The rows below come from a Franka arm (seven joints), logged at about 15 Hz.
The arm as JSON. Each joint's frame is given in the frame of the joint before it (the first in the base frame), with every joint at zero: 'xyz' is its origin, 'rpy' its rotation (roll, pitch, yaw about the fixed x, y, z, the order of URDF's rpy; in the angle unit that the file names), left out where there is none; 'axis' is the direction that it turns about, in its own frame. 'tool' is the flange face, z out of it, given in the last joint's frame.
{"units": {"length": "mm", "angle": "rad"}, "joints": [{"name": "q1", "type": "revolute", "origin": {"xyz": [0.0, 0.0, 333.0]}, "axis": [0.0, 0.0, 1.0]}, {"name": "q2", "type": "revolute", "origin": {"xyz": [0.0, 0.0, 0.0]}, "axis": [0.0, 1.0, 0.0]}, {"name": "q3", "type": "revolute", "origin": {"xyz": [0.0, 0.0, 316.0]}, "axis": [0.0, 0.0, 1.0]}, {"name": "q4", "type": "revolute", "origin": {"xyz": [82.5, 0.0, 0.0]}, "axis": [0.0, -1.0, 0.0]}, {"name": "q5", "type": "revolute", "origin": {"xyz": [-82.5, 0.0, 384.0]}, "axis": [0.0, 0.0, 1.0]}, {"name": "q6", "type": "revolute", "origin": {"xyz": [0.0, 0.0, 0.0]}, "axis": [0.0, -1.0, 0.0]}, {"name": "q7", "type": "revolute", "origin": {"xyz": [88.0, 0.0, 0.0]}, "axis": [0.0, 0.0, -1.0]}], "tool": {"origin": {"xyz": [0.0, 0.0, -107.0], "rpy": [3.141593, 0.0, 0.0]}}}
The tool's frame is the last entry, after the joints.
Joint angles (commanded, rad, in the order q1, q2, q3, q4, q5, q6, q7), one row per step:
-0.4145, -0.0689, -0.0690, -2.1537, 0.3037, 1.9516, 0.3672
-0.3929, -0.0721, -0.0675, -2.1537, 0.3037, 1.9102, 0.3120
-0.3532, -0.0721, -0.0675, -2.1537, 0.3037, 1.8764, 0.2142
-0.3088, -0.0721, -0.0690, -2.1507, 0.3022, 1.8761, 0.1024
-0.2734, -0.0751, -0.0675, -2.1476, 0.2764, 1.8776, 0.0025
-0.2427, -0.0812, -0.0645, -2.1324, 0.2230, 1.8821, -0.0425
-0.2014, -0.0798, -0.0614, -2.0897, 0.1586, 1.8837, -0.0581
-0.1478, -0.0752, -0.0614, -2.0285, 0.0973, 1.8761, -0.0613
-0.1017, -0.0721, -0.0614, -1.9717, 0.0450, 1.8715, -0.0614
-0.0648, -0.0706, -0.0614, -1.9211, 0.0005, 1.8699, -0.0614
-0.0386, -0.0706, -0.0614, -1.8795, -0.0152, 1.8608, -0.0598
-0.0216, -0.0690, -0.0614, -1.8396, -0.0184, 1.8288, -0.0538
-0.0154, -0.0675, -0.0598, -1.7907, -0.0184, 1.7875, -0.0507
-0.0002, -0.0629, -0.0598, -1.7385, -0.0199, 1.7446, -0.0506
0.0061, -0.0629, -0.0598, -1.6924, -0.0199, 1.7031, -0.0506
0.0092, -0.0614, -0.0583, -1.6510, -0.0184, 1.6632, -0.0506
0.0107, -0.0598, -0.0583, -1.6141, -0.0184, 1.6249, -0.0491
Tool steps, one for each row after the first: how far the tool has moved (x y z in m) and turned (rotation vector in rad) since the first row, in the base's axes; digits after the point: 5 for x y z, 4 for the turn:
0.00104, 0.01430, -0.00110, 0.0213, 0.0122, 0.0865
0.00565, 0.03552, -0.00318, 0.0411, 0.0074, 0.2276
0.01369, 0.05534, -0.00190, 0.0400, -0.0297, 0.3771
0.01913, 0.07101, 0.00057, 0.0195, -0.0547, 0.5213
0.02546, 0.08249, 0.00982, -0.0320, -0.0626, 0.6235
0.03858, 0.09718, 0.02770, -0.1030, -0.0709, 0.7127
0.05451, 0.11732, 0.05244, -0.1765, -0.0857, 0.7953
0.06730, 0.13569, 0.07689, -0.2446, -0.1061, 0.8592
0.07689, 0.15085, 0.10007, -0.3066, -0.1299, 0.9075
0.08251, 0.16325, 0.11938, -0.3368, -0.1544, 0.9328
0.08462, 0.17203, 0.13492, -0.3424, -0.1604, 0.9432
0.08541, 0.17613, 0.15401, -0.3457, -0.1664, 0.9462
0.08639, 0.18417, 0.17281, -0.3491, -0.1722, 0.9600
0.08472, 0.18757, 0.19120, -0.3513, -0.1773, 0.9647
0.08265, 0.19024, 0.20655, -0.3499, -0.1787, 0.9682
0.08001, 0.19110, 0.21972, -0.3484, -0.1760, 0.9680

